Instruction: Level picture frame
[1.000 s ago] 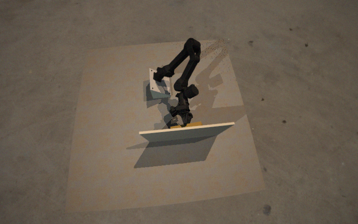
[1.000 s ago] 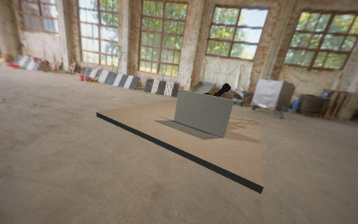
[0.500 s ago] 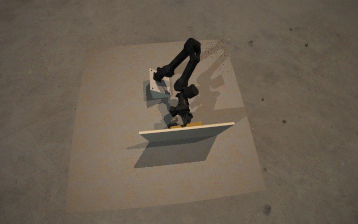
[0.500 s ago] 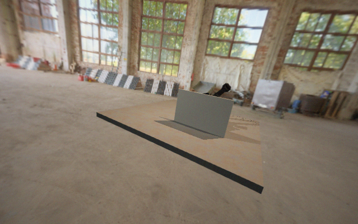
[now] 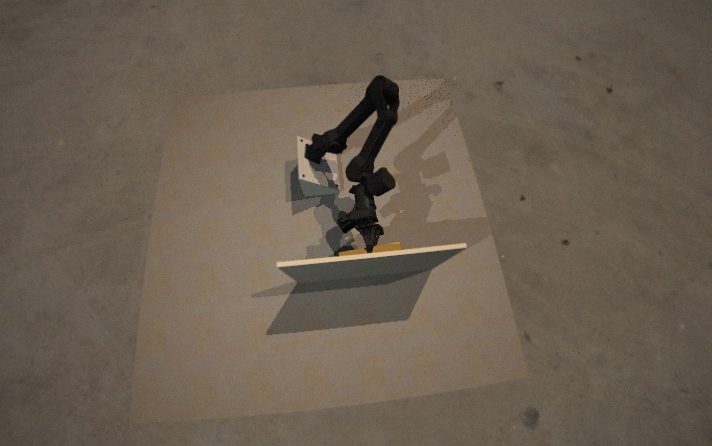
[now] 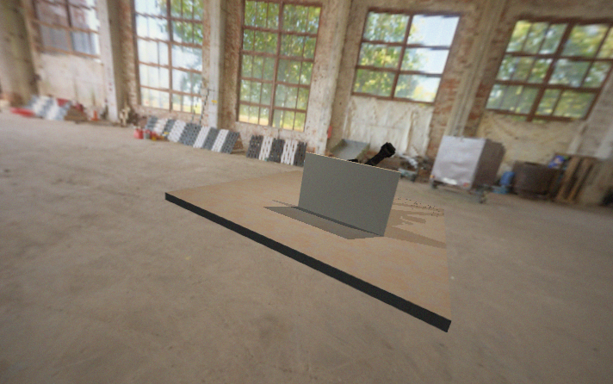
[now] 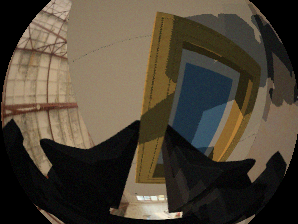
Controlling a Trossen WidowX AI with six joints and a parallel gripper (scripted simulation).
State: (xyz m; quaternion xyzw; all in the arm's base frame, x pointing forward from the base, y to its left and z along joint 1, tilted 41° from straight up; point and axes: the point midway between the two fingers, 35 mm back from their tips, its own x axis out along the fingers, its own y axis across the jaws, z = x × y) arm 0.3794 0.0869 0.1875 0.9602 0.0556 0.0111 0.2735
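The picture frame is 50 mm below my gripper tip, 10 mm to the left of it and 10 mm ahead of it. From my gripper tip the other things lie so: wall panel (60 mm below, 20 mm ahead).
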